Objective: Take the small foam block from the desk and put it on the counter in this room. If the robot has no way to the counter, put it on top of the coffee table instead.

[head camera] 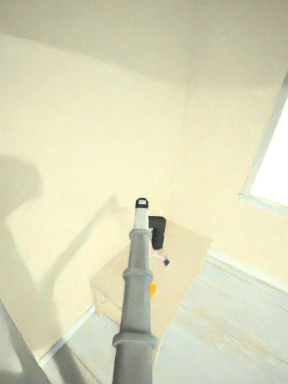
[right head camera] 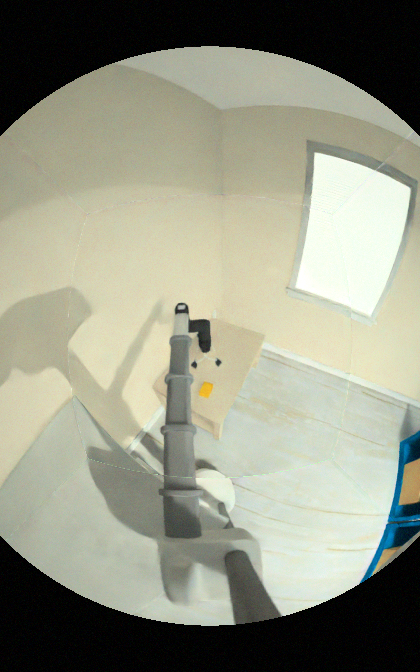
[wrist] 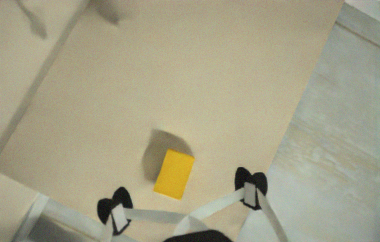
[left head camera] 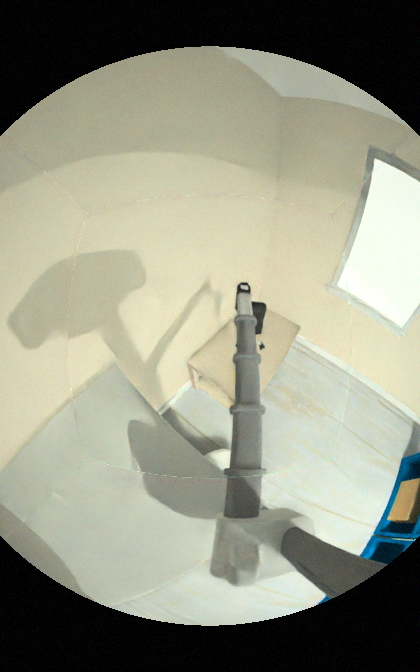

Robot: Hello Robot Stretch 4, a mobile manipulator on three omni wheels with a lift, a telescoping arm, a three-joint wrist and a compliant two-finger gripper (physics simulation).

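Frame: origin at the robot's base, x right, y ahead, z up, level; millimetres.
Seen in the pictures: gripper, fingertip midpoint: [head camera: 154, 264] [wrist: 183, 190].
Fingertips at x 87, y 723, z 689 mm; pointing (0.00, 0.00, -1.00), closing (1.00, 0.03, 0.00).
Observation:
A point is followed by its place in that frame.
A small yellow foam block [head camera: 153, 289] {x 103, y 707, z 465 mm} [right head camera: 206, 389] [wrist: 174, 174] {x 74, y 705, z 468 mm} rests on a pale wooden table [head camera: 185, 240] {x 394, y 1180, z 423 mm} [left head camera: 215, 360] [right head camera: 240, 345] [wrist: 220, 75] {x 208, y 912, z 423 mm} in the room corner. The arm partly covers the block in the head camera view. My gripper [right head camera: 206, 363] [wrist: 183, 190] {x 87, y 722, z 689 mm} is open and empty above the table, its two black fingertips wide apart. In the right head view the block lies on the near side of the fingertips, apart from them. In the wrist view it shows between and slightly beyond them. I cannot identify a counter in these views.
Walls meet behind the table, with a window [left head camera: 385, 240] [right head camera: 355, 235] on the right. A blue storage unit [left head camera: 411, 462] [right head camera: 410, 442] holding tan boxes is at the far right. A round white object [right head camera: 220, 487] shows beside the arm. A large grey surface [left head camera: 100, 540] is at lower left.

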